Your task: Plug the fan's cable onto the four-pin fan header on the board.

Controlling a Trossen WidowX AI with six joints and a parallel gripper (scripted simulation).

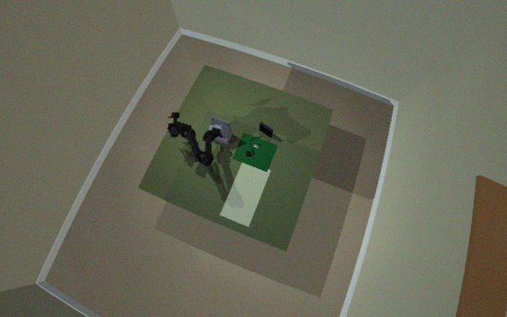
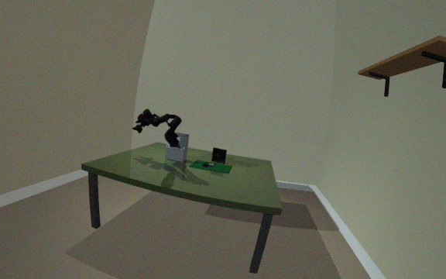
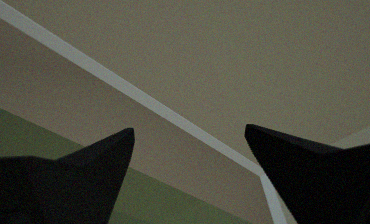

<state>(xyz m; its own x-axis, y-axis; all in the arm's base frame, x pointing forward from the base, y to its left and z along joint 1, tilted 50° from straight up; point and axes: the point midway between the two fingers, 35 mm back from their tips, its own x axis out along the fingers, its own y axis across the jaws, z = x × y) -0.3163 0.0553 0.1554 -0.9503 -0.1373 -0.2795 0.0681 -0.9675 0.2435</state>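
Now: the dark plug 640 mm ahead of my gripper tip, 230 mm below it and 20 mm to the left of it. From my gripper tip the other things lie so: four-pin header (690 mm ahead, 240 mm below, 100 mm to the left); then green board (690 mm ahead, 260 mm below, 50 mm to the left); then black fan (720 mm ahead, 240 mm to the left, 190 mm below).
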